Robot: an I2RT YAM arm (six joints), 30 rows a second.
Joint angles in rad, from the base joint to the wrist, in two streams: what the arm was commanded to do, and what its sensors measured. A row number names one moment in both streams.
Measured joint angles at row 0:
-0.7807 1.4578 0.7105 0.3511 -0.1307 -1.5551
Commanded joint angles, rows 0 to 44:
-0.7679 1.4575 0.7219 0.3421 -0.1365 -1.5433
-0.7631 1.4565 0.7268 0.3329 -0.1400 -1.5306
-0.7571 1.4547 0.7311 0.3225 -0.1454 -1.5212
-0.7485 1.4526 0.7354 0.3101 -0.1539 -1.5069
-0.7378 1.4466 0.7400 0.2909 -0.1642 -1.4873
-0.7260 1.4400 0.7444 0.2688 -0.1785 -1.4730
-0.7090 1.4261 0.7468 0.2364 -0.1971 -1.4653
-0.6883 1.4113 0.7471 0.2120 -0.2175 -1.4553
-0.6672 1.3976 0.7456 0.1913 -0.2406 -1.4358
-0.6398 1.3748 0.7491 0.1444 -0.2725 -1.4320
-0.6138 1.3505 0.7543 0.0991 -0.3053 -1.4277
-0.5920 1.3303 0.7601 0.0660 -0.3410 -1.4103
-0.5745 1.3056 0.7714 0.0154 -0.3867 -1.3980
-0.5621 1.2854 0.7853 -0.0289 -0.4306 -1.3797
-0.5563 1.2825 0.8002 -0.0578 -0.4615 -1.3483
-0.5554 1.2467 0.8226 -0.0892 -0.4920 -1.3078
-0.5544 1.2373 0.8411 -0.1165 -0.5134 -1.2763
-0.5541 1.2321 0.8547 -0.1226 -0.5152 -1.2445
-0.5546 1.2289 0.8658 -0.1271 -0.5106 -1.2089
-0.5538 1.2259 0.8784 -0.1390 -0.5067 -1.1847
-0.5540 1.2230 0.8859 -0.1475 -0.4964 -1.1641
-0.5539 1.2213 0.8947 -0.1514 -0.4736 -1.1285
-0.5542 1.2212 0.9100 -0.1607 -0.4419 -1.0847
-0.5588 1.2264 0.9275 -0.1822 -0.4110 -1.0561
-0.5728 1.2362 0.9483 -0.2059 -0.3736 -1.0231
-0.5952 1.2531 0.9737 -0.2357 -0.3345 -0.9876
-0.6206 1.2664 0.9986 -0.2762 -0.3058 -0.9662
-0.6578 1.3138 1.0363 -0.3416 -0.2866 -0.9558
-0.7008 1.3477 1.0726 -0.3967 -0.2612 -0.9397
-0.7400 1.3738 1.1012 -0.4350 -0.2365 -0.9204
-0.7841 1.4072 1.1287 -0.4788 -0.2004 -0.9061
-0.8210 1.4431 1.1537 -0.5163 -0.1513 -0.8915
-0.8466 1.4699 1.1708 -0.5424 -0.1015 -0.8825
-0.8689 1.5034 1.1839 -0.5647 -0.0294 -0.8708
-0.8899 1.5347 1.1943 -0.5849 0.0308 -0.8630
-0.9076 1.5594 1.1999 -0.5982 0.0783 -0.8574
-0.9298 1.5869 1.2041 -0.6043 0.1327 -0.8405
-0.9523 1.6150 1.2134 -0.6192 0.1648 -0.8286
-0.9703 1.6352 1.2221 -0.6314 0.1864 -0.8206
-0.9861 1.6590 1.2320 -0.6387 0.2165 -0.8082
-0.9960 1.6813 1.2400 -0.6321 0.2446 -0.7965
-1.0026 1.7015 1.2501 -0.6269 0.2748 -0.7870
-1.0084 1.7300 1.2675 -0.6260 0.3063 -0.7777
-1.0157 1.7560 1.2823 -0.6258 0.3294 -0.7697
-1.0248 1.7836 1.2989 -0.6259 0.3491 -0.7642
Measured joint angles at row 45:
-1.0122 1.7485 1.2343 -0.5968 0.2207 -0.8143
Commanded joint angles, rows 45 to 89:
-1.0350 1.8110 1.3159 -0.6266 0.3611 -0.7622
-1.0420 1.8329 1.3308 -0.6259 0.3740 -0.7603
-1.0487 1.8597 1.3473 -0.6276 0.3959 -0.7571
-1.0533 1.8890 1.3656 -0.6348 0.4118 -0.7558
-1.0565 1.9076 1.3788 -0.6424 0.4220 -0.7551
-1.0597 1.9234 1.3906 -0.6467 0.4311 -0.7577
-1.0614 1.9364 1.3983 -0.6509 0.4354 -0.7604
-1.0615 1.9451 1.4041 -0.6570 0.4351 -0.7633
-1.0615 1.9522 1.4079 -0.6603 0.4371 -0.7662
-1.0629 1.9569 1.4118 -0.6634 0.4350 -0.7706
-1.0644 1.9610 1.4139 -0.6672 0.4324 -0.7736
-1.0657 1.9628 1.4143 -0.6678 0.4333 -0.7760
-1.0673 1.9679 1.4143 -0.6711 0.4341 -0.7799
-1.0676 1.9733 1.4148 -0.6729 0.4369 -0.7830
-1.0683 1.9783 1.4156 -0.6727 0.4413 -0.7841
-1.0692 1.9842 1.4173 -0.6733 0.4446 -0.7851
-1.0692 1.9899 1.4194 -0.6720 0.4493 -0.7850
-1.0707 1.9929 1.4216 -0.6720 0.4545 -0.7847
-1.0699 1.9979 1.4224 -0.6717 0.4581 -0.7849
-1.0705 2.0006 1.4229 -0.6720 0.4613 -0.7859
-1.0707 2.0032 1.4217 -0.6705 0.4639 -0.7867
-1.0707 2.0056 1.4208 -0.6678 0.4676 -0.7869
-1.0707 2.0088 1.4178 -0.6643 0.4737 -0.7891
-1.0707 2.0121 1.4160 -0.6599 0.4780 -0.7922
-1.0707 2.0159 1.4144 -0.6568 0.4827 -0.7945
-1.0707 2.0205 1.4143 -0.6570 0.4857 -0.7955
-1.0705 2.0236 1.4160 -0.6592 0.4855 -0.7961
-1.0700 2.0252 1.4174 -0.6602 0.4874 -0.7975
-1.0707 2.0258 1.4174 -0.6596 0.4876 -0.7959
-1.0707 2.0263 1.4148 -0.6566 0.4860 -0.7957
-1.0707 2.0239 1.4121 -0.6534 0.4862 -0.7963
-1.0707 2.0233 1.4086 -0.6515 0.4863 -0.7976
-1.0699 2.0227 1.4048 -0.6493 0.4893 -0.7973
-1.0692 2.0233 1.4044 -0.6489 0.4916 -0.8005
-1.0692 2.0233 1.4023 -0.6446 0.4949 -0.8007
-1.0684 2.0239 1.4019 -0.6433 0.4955 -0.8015
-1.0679 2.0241 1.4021 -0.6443 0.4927 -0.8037
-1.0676 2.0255 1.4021 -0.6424 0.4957 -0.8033
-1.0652 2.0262 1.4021 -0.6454 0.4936 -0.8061
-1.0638 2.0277 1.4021 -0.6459 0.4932 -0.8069
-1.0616 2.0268 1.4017 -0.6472 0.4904 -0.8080
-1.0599 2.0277 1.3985 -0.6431 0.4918 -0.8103
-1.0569 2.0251 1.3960 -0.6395 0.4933 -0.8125
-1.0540 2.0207 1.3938 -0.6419 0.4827 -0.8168
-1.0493 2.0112 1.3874 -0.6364 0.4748 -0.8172
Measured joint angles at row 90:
-1.0592 2.0140 1.3998 -0.6289 0.4770 -0.8043
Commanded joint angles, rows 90 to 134:
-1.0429 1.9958 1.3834 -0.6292 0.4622 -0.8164
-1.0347 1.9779 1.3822 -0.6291 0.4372 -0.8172
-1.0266 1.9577 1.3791 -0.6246 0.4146 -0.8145
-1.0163 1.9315 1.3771 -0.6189 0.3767 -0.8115
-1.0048 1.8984 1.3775 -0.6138 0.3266 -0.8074
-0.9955 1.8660 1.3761 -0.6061 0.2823 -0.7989
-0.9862 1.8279 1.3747 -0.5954 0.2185 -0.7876
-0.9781 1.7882 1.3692 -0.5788 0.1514 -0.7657
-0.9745 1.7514 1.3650 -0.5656 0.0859 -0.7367
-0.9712 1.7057 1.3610 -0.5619 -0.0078 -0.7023
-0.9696 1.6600 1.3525 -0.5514 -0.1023 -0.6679
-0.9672 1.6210 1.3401 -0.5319 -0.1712 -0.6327
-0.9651 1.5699 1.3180 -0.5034 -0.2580 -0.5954
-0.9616 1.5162 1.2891 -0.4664 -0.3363 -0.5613
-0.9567 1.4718 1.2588 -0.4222 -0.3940 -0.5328
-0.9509 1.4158 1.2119 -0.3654 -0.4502 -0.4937
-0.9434 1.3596 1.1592 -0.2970 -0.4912 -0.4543
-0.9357 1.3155 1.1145 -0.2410 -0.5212 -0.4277
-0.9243 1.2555 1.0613 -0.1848 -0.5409 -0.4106
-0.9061 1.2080 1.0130 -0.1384 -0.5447 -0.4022
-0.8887 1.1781 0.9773 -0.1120 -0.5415 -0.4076
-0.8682 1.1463 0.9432 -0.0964 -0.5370 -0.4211
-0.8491 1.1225 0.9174 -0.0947 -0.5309 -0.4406
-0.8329 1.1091 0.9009 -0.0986 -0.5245 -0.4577
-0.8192 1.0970 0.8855 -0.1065 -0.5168 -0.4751
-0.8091 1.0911 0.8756 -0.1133 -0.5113 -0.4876
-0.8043 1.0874 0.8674 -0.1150 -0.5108 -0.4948
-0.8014 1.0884 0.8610 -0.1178 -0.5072 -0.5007
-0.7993 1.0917 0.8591 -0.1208 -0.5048 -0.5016
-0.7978 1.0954 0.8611 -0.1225 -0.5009 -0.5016
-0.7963 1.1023 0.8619 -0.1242 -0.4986 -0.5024
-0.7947 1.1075 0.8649 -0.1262 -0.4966 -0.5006
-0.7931 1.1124 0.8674 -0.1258 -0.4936 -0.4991
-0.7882 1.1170 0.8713 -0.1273 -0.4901 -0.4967
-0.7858 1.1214 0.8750 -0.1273 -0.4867 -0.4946
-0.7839 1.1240 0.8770 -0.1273 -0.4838 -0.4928
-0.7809 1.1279 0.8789 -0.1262 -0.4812 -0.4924
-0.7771 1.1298 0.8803 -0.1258 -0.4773 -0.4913
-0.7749 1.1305 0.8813 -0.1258 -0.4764 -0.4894
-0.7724 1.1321 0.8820 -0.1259 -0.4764 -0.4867
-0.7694 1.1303 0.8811 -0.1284 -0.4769 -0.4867
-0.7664 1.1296 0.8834 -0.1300 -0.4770 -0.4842
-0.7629 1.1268 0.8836 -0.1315 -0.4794 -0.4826
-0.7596 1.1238 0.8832 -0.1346 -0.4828 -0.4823
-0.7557 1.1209 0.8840 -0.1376 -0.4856 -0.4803
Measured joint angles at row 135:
-0.7670 1.1275 0.8616 -0.1459 -0.4759 -0.4812
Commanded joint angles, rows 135 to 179:
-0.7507 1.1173 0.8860 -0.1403 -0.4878 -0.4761
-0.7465 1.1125 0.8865 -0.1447 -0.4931 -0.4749
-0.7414 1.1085 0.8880 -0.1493 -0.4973 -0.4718
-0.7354 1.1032 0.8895 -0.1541 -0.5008 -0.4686
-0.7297 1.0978 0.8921 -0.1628 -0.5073 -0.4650
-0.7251 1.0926 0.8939 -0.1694 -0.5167 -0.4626
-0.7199 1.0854 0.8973 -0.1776 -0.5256 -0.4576
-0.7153 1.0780 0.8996 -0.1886 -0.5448 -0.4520
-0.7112 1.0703 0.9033 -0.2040 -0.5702 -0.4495
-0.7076 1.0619 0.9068 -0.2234 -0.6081 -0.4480
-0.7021 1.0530 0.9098 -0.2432 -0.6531 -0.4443
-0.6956 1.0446 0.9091 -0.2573 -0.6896 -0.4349
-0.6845 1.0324 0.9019 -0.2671 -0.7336 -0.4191
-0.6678 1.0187 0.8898 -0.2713 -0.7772 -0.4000
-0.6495 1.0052 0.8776 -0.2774 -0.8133 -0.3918
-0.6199 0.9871 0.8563 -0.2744 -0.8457 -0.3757
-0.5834 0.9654 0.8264 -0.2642 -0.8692 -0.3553
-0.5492 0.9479 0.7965 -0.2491 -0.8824 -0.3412
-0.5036 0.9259 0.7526 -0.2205 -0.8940 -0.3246
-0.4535 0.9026 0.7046 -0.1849 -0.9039 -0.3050
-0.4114 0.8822 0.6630 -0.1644 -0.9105 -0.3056
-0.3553 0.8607 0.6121 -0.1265 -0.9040 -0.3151
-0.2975 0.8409 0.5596 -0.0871 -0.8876 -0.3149
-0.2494 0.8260 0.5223 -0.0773 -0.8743 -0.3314
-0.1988 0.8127 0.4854 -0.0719 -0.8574 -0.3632
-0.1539 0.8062 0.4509 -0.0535 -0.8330 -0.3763
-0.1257 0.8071 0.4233 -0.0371 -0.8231 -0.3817
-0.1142 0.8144 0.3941 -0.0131 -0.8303 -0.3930
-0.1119 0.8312 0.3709 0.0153 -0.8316 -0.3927
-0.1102 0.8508 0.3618 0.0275 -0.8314 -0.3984
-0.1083 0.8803 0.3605 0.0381 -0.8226 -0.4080
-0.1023 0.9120 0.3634 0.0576 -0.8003 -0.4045
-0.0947 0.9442 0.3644 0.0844 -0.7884 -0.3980
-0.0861 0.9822 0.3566 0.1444 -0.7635 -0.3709
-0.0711 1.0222 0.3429 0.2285 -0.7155 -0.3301
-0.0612 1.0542 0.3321 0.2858 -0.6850 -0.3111
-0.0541 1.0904 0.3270 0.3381 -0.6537 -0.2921
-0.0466 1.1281 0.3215 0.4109 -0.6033 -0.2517
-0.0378 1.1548 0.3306 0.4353 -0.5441 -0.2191
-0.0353 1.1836 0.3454 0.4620 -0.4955 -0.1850
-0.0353 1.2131 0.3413 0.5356 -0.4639 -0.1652
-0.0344 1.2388 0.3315 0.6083 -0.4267 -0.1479
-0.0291 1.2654 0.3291 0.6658 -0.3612 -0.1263
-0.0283 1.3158 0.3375 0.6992 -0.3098 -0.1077
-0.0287 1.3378 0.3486 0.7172 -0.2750 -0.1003
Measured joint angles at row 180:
-0.0330 1.2839 0.3382 0.5022 -0.4580 -0.1822
